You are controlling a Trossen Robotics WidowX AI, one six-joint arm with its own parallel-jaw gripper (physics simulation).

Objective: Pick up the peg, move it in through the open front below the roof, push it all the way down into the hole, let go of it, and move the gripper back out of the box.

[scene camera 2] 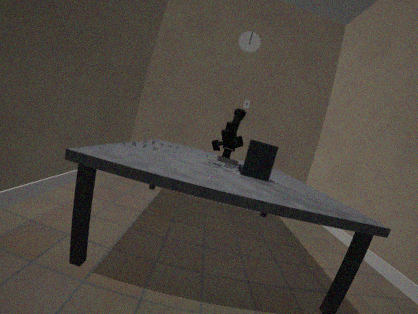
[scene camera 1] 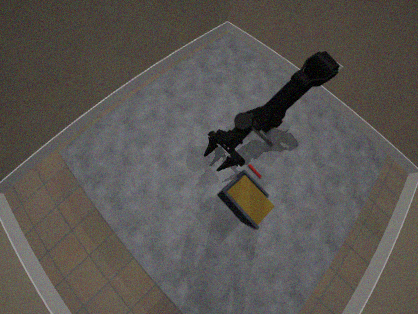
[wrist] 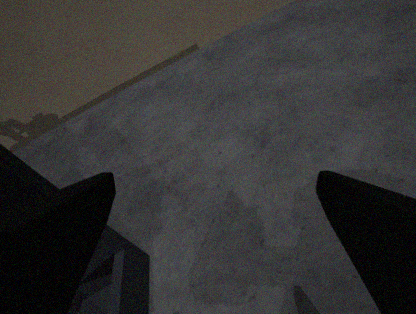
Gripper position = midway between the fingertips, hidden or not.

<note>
The gripper (scene camera 1: 210,163) is open, with nothing in its grasp. Also in view: a box (wrist: 118,269).
The gripper is seen too in the wrist view (wrist: 217,181).
</note>
